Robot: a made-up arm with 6 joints.
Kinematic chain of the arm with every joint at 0, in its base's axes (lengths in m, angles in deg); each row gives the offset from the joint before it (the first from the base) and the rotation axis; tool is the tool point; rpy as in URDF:
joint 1: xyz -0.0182 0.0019 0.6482 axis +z
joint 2: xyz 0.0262 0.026 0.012 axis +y
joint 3: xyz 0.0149 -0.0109 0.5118 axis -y
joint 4: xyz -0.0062 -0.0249 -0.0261 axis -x
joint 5: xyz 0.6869 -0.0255 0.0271 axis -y
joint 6: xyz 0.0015 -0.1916 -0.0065 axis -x
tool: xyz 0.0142 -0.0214 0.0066 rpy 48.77 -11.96 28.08
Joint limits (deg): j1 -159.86..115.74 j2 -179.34..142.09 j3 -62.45..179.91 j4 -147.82..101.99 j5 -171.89..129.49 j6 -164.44..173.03
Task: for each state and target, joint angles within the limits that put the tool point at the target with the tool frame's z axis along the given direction. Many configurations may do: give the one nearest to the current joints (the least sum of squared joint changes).
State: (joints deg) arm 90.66 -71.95 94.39 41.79 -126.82 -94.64
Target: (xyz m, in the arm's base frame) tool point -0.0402 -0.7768 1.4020 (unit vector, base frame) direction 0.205 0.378 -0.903
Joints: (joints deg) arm 78.19 -22.44 121.04 47.02 -120.32 -104.93
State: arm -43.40 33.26 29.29 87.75 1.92 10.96
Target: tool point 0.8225 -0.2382 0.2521 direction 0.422 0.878 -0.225
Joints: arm -20.90 64.36 -9.56 101.99 -0.31 35.57
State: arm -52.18 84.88 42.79 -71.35 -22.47 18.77
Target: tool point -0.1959 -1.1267 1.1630 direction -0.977 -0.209 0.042
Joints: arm -91.96 49.47 81.78 -65.20 0.43 18.07
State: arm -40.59 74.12 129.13 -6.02 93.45 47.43
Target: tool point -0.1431 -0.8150 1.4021 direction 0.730 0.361 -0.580
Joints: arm -84.10 72.64 133.86 8.86 103.28 99.77
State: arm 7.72 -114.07 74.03 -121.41 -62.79 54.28
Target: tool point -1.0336 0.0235 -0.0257 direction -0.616 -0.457 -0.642
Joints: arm 3.86 -131.72 94.99 -122.51 -54.34 60.20
